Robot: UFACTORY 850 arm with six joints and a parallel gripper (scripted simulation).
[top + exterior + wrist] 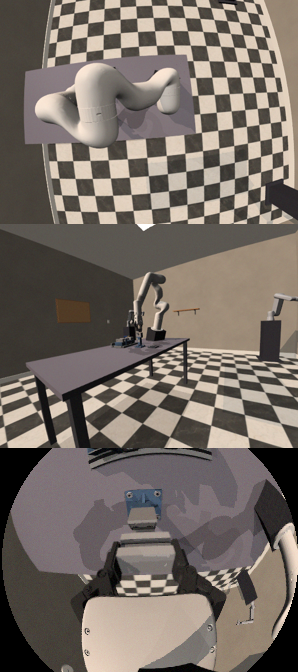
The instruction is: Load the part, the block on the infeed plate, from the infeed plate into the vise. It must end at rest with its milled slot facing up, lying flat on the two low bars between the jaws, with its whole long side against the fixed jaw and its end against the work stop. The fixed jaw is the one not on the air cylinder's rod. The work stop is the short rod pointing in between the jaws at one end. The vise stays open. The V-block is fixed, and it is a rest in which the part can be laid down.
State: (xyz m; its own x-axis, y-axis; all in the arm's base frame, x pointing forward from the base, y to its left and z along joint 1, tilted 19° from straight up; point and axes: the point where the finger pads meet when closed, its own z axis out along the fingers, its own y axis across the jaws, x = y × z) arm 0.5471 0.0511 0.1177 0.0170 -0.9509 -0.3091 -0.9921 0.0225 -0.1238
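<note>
My gripper is now 10 mm to the left of the part and 10 mm above it. Also, from my hand: vise: 10 mm behind, 230 mm to the right, 160 mm below; then air cylinder rod: 30 mm behind, 240 mm to the right, 120 mm below.
</note>
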